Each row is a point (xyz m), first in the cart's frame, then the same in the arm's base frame.
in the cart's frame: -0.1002 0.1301 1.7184
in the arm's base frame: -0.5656 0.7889 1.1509
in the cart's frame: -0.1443 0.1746 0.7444
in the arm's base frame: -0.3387 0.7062 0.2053
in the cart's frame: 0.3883 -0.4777 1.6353
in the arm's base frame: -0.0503 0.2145 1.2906
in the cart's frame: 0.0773 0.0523 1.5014
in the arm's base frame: -0.3319 0.6980 1.0034
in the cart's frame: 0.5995 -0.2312 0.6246
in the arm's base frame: 0.4240 0.3463 0.3501
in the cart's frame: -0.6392 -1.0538 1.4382
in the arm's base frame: -0.9596 -0.4586 0.9075
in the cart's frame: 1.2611 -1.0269 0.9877
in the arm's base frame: 0.9886 -0.3442 0.9882
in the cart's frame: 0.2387 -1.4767 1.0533
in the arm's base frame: 0.0063 -0.8587 0.8386
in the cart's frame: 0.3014 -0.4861 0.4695
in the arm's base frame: 0.1908 0.0519 0.1583
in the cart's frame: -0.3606 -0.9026 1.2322
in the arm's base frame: -0.6407 -0.3139 0.7651
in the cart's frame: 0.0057 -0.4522 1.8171
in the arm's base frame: -0.4690 0.2335 1.3567
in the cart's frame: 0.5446 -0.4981 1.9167
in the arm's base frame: 0.0222 0.2418 1.6037
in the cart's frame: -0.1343 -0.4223 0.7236
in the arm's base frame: -0.3004 0.1140 0.2734
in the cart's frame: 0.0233 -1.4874 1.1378
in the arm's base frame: -0.2235 -0.8750 0.8624
